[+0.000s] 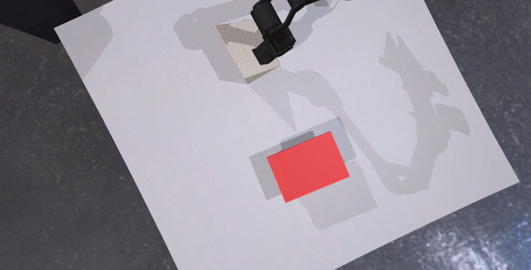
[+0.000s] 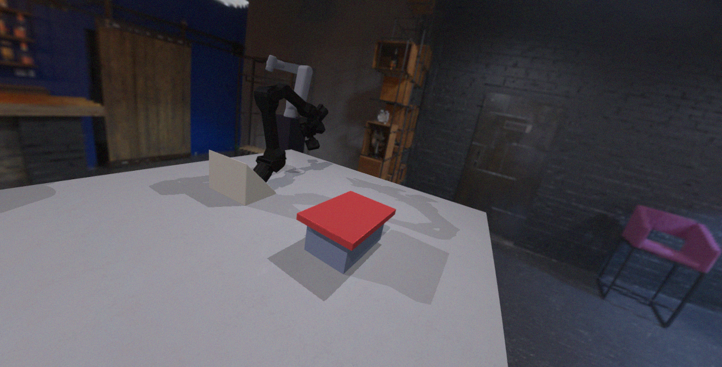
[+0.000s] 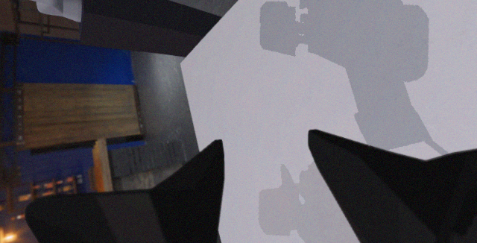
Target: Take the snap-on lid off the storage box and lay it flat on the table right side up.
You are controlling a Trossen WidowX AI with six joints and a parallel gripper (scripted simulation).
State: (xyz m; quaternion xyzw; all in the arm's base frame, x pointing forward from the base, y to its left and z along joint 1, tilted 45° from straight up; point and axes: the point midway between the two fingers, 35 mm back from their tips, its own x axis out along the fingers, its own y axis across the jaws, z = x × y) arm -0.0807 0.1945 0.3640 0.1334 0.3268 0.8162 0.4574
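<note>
The red lid is 53 cm ahead of my gripper tip, 47 cm to the right of it and 5 cm below it. The rest, counted from my gripper tip: blue-grey storage box: 53 cm ahead, 47 cm to the right, 10 cm below.
</note>
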